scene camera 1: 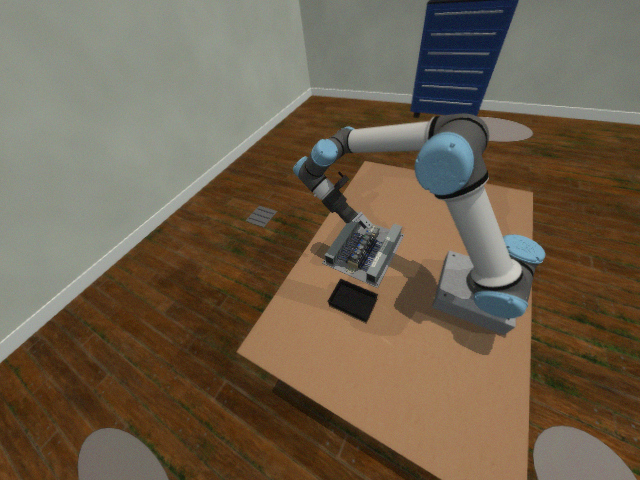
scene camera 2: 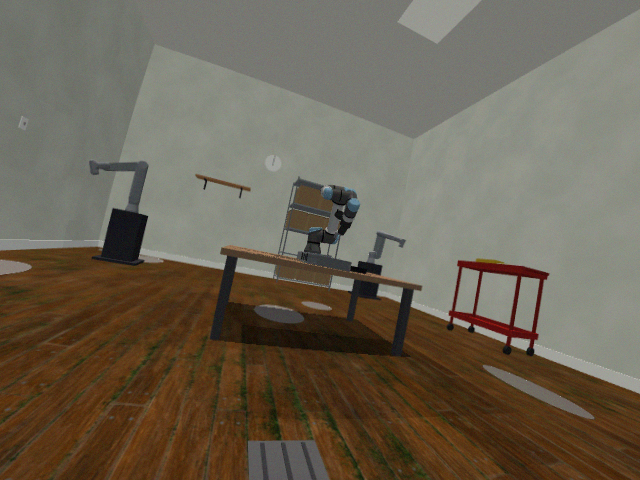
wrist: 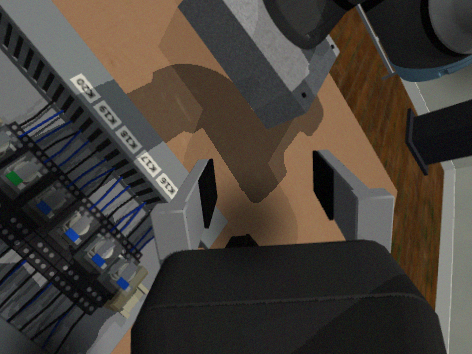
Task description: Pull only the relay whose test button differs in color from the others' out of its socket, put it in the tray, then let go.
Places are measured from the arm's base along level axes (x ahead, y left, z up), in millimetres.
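Pixels of known places: gripper, between the fingertips: (scene camera 1: 368, 226) (scene camera 2: 336, 235) (wrist: 263, 175); arm's base, origin of its link: (scene camera 2: 312, 253) (wrist: 290, 10).
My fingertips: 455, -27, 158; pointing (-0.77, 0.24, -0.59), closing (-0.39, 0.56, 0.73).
Ahead of a thing's pixels: the offset from my fingertips to its top centre, as dx, dy, dz. "spot": to the spot under its first point. Level surfaces: height alone.
In the wrist view a relay with a green test button @[+26, -85, -162] (wrist: 14, 177) sits in its socket at the left edge. Further relays @[+31, -56, -162] (wrist: 47, 204) @[+36, -27, -162] (wrist: 75, 231) in the same row show blue buttons. The relay row @[spot: +25, -19, -168] (scene camera 1: 362, 248) stands between two grey ducts in scene camera 1. My gripper (scene camera 1: 368, 223) (wrist: 263, 175) is open and empty, tilted, above the far part of the panel. In the wrist view the green-button relay is well left of both fingers, and the left finger overlaps the labelled duct's end. The black tray @[+6, +203, -196] (scene camera 1: 353, 300) (scene camera 2: 358, 269) lies empty on the table, beside the panel's near end.
The labelled duct @[-67, -48, -168] (scene camera 1: 387, 253) (wrist: 107, 105) and the other duct @[+126, -84, -168] (scene camera 1: 342, 241) rise along the panel's sides. Blue and black wires run between relays and ducts. The arm's grey base (scene camera 1: 454, 279) (wrist: 225, 65) stands on the table @[dz -231] (scene camera 1: 413, 372). A red cart (scene camera 2: 509, 270) stands apart.
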